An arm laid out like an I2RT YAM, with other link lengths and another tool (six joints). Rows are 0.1 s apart.
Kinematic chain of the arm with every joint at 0, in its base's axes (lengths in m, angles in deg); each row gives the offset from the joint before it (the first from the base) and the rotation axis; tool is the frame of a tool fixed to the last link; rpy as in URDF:
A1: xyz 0 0 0.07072 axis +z
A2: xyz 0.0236 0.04 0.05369 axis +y
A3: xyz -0.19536 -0.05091 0 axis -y
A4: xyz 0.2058 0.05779 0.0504 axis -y
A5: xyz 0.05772 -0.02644 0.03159 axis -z
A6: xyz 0.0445 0 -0.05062 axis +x
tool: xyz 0.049 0.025 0.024 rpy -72.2 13.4 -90
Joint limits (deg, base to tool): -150..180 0..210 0..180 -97..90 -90..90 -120..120
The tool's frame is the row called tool.
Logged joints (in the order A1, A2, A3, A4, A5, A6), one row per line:
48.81, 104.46, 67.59, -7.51, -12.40, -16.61
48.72, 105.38, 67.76, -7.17, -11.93, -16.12
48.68, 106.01, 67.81, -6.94, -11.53, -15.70
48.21, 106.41, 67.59, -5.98, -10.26, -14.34
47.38, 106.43, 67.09, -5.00, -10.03, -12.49
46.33, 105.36, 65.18, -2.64, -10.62, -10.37
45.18, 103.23, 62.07, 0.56, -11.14, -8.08
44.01, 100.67, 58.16, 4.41, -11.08, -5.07
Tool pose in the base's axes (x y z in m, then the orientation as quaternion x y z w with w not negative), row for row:
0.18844, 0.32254, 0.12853, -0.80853, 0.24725, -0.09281, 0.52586
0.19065, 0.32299, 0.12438, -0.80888, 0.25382, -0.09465, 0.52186
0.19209, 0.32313, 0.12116, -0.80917, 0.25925, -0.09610, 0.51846
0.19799, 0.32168, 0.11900, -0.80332, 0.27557, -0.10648, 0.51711
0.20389, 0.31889, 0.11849, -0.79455, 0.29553, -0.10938, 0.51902
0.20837, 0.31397, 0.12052, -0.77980, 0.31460, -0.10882, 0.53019
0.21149, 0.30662, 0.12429, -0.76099, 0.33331, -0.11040, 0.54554
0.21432, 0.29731, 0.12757, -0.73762, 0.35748, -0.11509, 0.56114
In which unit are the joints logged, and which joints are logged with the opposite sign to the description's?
The joints are logged in degrees. Opposite sign: none.
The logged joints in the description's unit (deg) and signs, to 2 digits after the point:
48.81, 104.46, 67.59, -7.51, -12.40, -16.61
48.72, 105.38, 67.76, -7.17, -11.93, -16.12
48.68, 106.01, 67.81, -6.94, -11.53, -15.70
48.21, 106.41, 67.59, -5.98, -10.26, -14.34
47.38, 106.43, 67.09, -5.00, -10.03, -12.49
46.33, 105.36, 65.18, -2.64, -10.62, -10.37
45.18, 103.23, 62.07, 0.56, -11.14, -8.08
44.01, 100.67, 58.16, 4.41, -11.08, -5.07

